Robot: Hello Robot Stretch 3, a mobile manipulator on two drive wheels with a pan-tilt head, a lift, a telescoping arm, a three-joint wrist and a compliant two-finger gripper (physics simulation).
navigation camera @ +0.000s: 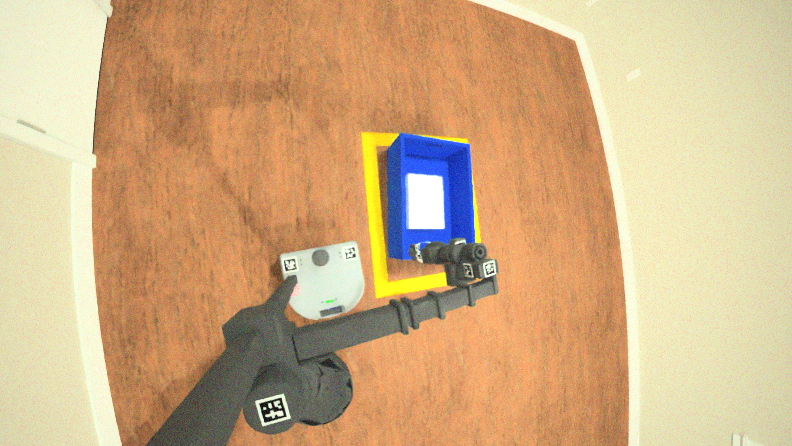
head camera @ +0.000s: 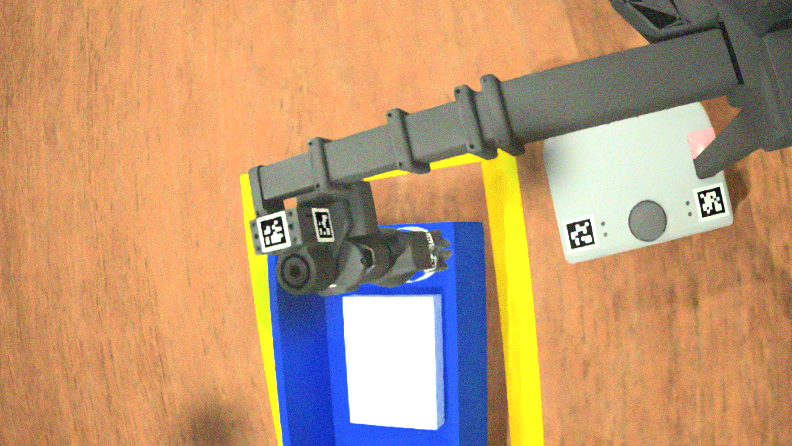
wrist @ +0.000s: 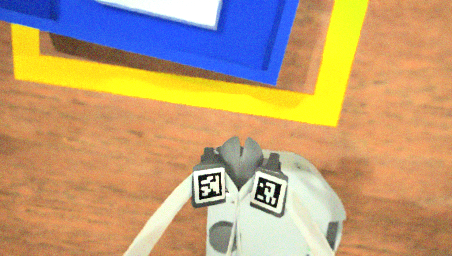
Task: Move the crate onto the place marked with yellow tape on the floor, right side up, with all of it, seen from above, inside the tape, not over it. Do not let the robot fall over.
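Frame: origin at the robot's base, x ahead, y left, z up, level; metres.
Where they show: gripper, fingertip midpoint: (navigation camera: 411,251) (head camera: 441,250); robot's base, link origin: (navigation camera: 320,256) (head camera: 644,219).
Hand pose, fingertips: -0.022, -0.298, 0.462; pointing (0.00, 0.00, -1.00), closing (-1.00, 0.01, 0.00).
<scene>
Things, the pixels of their top centre, and the offset from my fingertips, as dx, dy, dz. "pt": a spot on its surface instead.
- blue crate, top centre: (head camera: 359,379) (navigation camera: 440,196) +0.209, -0.297, -0.242
- flat white block, top centre: (head camera: 389,364) (navigation camera: 426,201) +0.209, -0.297, -0.391
- yellow tape, surface spot: (head camera: 518,310) pt +0.149, -0.011, -0.462
The blue crate (head camera: 471,343) (navigation camera: 394,193) (wrist: 225,56) is right side up, with a flat white block (head camera: 393,360) (navigation camera: 425,201) (wrist: 185,9) inside. The yellow tape (head camera: 518,310) (navigation camera: 372,210) (wrist: 175,87) surrounds it on the floor. Bare floor shows between the crate and the tape on the robot's side and at the near end. In the navigation view the crate's walls cover part of the far and right strips, so the gap there is hidden. My gripper (head camera: 443,252) (navigation camera: 414,252) (wrist: 241,155) is shut and empty, fingertips together. In the head and navigation views it overlaps the crate's near end.
My base (head camera: 620,171) (navigation camera: 332,282) (wrist: 300,200) stands on the wood floor beside the tape, apart from it. My extended arm (head camera: 598,83) (navigation camera: 354,329) crosses above the tape's near end. Pale walls (navigation camera: 709,221) stand at the right, and a white door (navigation camera: 49,60) at the upper left.
</scene>
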